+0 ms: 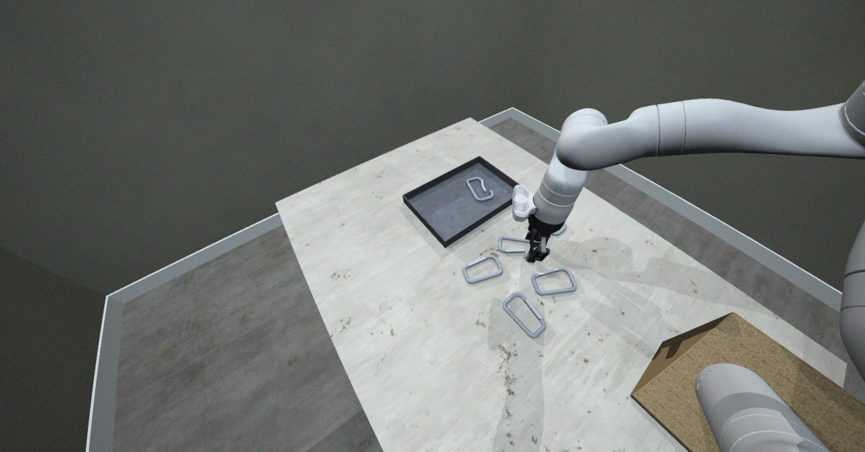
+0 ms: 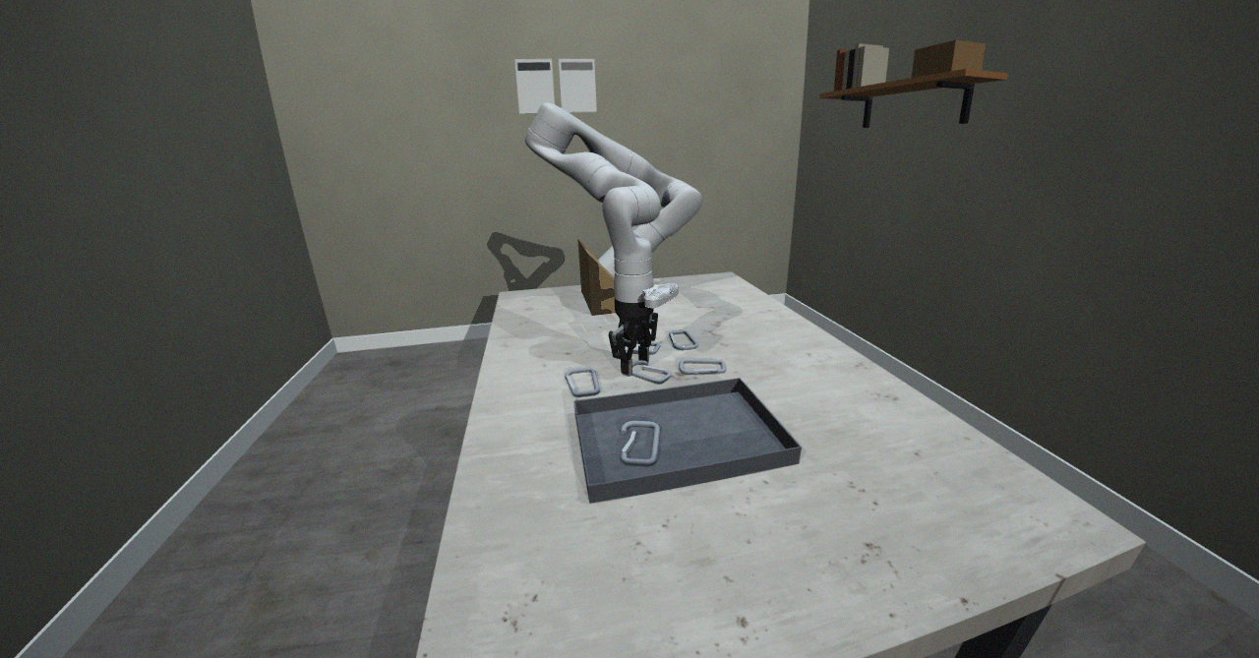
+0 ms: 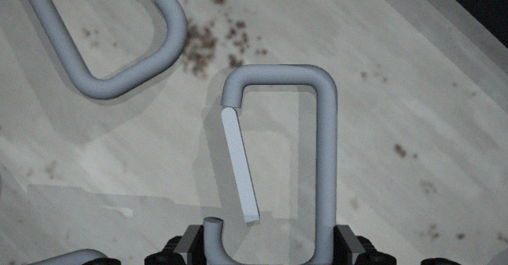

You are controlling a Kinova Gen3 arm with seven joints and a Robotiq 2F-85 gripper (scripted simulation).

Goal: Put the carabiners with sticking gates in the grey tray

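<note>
Right now the grey tray is 230 mm ahead of my hand, 20 mm to the right of it and 10 mm below it.
</note>
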